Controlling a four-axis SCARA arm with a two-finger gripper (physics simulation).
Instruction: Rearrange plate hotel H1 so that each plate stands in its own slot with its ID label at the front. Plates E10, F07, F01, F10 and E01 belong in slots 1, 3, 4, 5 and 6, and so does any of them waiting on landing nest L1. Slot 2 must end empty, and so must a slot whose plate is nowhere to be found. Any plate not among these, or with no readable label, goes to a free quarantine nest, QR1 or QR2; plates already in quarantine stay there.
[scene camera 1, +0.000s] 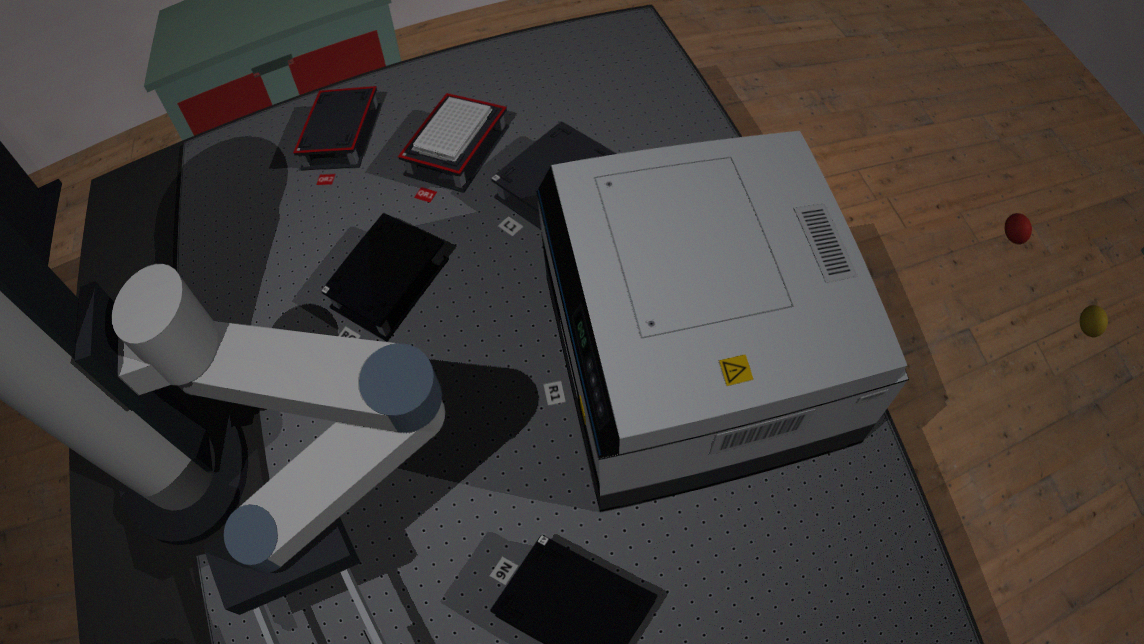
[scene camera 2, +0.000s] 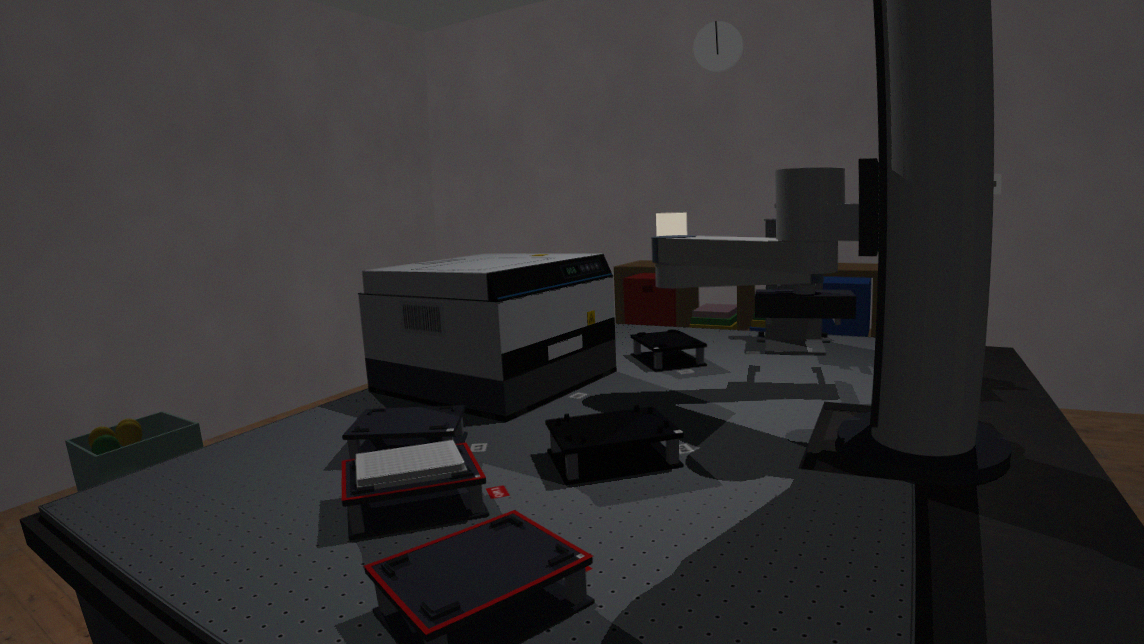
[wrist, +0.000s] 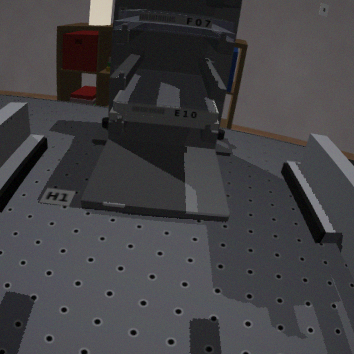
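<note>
In the wrist view, plate hotel H1 stands ahead, upper slots out of view. Plate E10, label to the front, is in the lowest slot; clear plate F07, label to the front, is higher up. The level between them holds no plate. My gripper is open and empty, fingers wide apart, low in front of the hotel's base. Landing nest L1 shows no plate. A white plate sits on QR1. QR2 is bare.
A large white instrument stands on the bench beside L1. A black nest stands between the arm and L1. Another black nest stands by the N6 tag. The arm's column rises at the bench side.
</note>
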